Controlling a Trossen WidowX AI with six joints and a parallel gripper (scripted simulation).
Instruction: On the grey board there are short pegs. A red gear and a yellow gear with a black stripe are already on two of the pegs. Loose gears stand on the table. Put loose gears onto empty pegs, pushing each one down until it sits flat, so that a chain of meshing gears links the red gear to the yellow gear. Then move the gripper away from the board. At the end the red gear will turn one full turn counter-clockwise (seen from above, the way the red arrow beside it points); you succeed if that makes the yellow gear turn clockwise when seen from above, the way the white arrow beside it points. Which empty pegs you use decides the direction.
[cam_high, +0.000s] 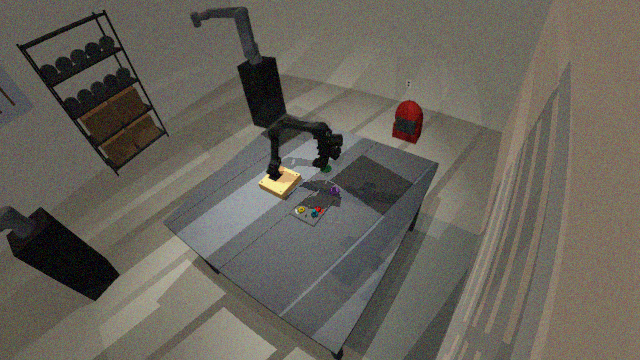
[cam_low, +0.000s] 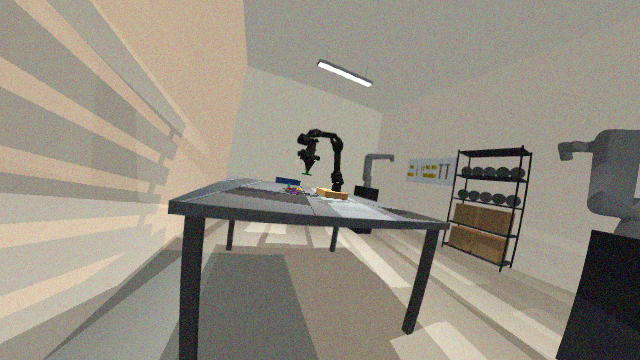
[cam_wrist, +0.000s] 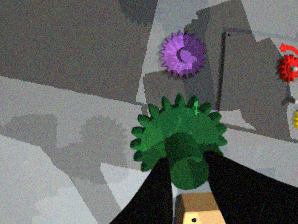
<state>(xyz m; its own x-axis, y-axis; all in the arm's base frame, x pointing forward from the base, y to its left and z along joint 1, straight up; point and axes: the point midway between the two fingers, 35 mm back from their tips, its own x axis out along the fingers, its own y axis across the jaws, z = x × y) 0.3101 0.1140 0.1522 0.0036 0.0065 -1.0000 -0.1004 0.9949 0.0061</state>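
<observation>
My gripper tip is 50 mm short of the teal gear, 230 mm to the left of it and 140 mm above it. Also, from my gripper tip: purple gear 60 mm ahead, 30 mm to the right, 150 mm below; then green gear 10 mm below; then red gear 40 mm ahead, 190 mm to the right, 150 mm below.
</observation>
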